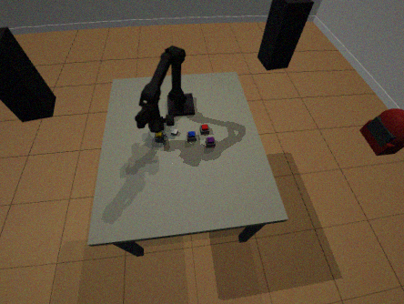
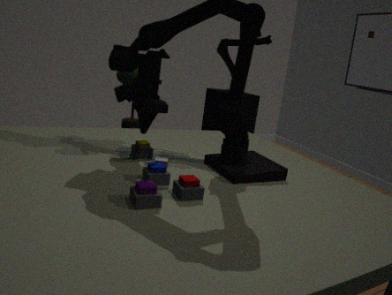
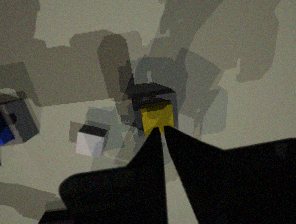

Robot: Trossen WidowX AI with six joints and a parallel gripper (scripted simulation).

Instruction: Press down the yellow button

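Right now the yellow button is 3 cm below my gripper tip. Also, from my gripper tip: blue button (18 cm to the left, 4 cm ahead, 3 cm below); then red button (26 cm to the left, 3 cm below, 1 cm ahead); then white block (9 cm to the left, 5 cm below, 2 cm behind).
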